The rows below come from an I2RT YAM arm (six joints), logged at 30 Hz.
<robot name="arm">
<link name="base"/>
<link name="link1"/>
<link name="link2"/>
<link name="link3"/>
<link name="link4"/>
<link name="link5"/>
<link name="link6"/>
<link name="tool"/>
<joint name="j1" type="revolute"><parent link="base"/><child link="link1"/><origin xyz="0 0 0.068"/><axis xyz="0 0 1"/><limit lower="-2.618" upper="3.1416"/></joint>
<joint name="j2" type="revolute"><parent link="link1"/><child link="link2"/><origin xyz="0.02 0.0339 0.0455" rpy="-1.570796 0 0"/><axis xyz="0 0 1"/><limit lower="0" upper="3.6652"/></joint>
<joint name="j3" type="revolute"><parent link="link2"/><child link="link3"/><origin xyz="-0.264 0 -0.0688" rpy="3.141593 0 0"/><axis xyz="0 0 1"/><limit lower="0" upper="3.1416"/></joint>
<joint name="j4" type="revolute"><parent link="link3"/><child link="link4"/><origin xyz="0.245 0.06 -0.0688"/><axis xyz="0 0 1"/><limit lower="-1.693" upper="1.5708"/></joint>
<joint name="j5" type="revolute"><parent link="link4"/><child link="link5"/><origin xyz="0.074 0.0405 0.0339" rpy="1.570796 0 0"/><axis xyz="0 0 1"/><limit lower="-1.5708" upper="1.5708"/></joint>
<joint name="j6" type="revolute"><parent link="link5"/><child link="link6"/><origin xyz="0.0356 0 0.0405" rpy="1.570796 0 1.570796"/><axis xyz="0 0 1"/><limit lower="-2.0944" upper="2.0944"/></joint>
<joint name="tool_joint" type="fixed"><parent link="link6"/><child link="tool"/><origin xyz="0 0 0" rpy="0 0 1.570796"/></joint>
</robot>
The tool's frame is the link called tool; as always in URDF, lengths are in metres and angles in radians.
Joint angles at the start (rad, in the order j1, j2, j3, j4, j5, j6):
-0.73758 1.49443 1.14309 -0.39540 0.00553 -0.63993
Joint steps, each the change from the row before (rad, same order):
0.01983 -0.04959 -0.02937 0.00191 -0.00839 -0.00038
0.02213 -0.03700 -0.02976 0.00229 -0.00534 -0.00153
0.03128 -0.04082 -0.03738 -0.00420 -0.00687 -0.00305
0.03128 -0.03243 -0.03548 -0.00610 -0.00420 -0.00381
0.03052 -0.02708 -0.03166 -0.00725 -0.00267 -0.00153
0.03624 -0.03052 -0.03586 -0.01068 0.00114 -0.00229
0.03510 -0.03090 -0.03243 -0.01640 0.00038 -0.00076
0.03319 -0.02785 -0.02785 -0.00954 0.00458 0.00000
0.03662 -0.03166 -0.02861 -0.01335 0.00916 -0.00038
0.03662 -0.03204 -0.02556 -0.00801 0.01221 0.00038
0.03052 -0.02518 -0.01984 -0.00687 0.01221 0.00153
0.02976 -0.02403 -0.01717 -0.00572 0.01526 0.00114
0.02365 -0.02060 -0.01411 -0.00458 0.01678 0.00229
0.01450 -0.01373 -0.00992 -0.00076 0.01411 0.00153
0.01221 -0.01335 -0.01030 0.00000 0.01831 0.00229
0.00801 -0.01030 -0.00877 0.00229 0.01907 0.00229
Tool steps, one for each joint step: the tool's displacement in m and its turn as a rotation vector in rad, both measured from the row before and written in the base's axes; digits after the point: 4 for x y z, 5 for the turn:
-0.0036 0.0123 0.0056 -0.01073 -0.02008 0.02630
-0.0021 0.0112 0.0012 -0.00439 -0.00879 0.02715
-0.0021 0.0143 -0.0012 0.00217 -0.00082 0.03847
-0.0016 0.0130 -0.0034 0.00542 0.00730 0.03695
-0.0013 0.0118 -0.0039 0.00736 0.00925 0.03353
-0.0020 0.0134 -0.0048 0.00676 0.01468 0.03695
-0.0029 0.0129 -0.0043 0.00865 0.01571 0.03535
-0.0025 0.0112 -0.0032 0.00190 0.00988 0.02992
-0.0034 0.0119 -0.0030 -0.00123 0.01225 0.03041
-0.0033 0.0111 -0.0018 -0.00695 0.00499 0.02777
-0.0028 0.0087 -0.0015 -0.00639 0.00442 0.02086
-0.0027 0.0080 -0.0010 -0.00979 0.00264 0.01824
-0.0026 0.0061 -0.0007 -0.01039 0.00169 0.01023
-0.0018 0.0035 -0.0005 -0.00947 -0.00004 0.00348
-0.0020 0.0028 -0.0007 -0.01178 0.00052 -0.00234
-0.0016 0.0017 -0.0006 -0.01250 -0.00023 -0.00712

